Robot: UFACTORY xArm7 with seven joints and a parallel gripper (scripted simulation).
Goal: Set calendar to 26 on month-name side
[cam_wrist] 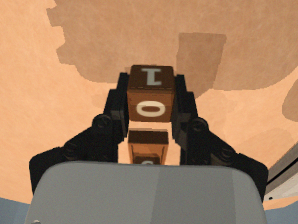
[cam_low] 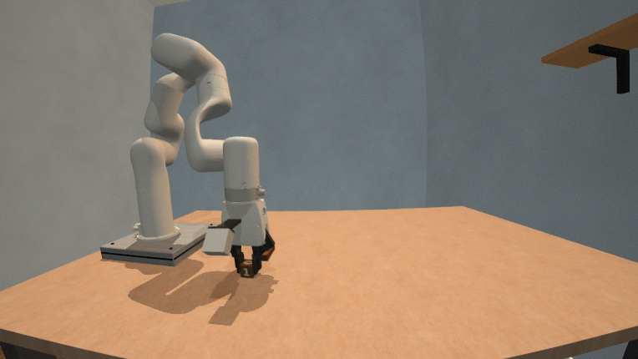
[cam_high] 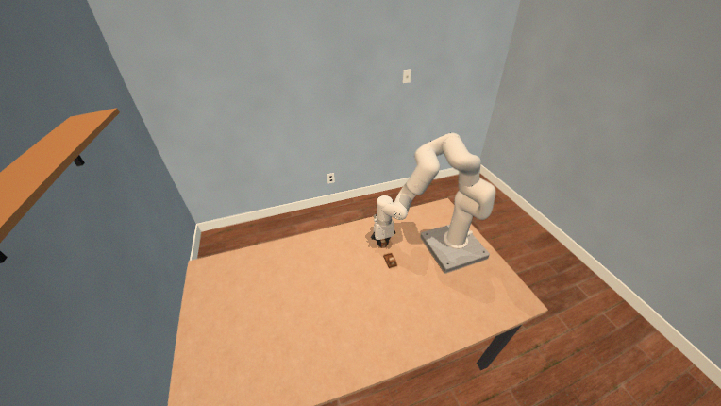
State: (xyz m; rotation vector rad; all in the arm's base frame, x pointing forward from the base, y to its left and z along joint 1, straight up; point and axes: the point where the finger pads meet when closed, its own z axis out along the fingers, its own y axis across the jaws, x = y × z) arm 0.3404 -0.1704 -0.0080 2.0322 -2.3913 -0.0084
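Now: hand 20 mm short of the brown tray, 110 mm to the right of it and 20 mm above it. From my hand the other things lie so: brown cube (10 mm below).
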